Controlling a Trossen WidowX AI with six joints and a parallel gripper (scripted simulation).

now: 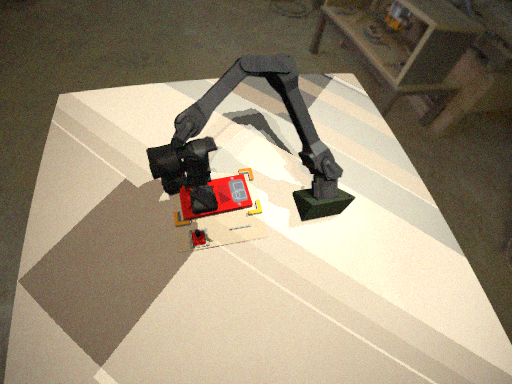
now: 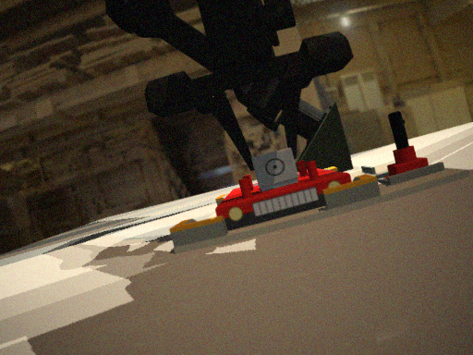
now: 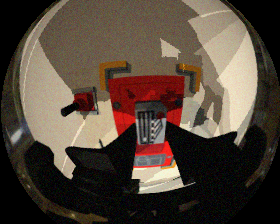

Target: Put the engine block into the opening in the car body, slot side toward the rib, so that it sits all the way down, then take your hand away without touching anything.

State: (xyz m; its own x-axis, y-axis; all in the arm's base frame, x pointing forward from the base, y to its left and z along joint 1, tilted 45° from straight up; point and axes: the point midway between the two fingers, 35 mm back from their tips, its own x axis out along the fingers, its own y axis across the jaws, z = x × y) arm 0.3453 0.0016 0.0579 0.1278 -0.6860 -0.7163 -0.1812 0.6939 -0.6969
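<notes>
The black peg is 12 cm to the left of my gripper tip, 1 cm below it and 1 cm ahead of it. From my gripper tip the other things lie so: grey engine block (1 cm below).
</notes>
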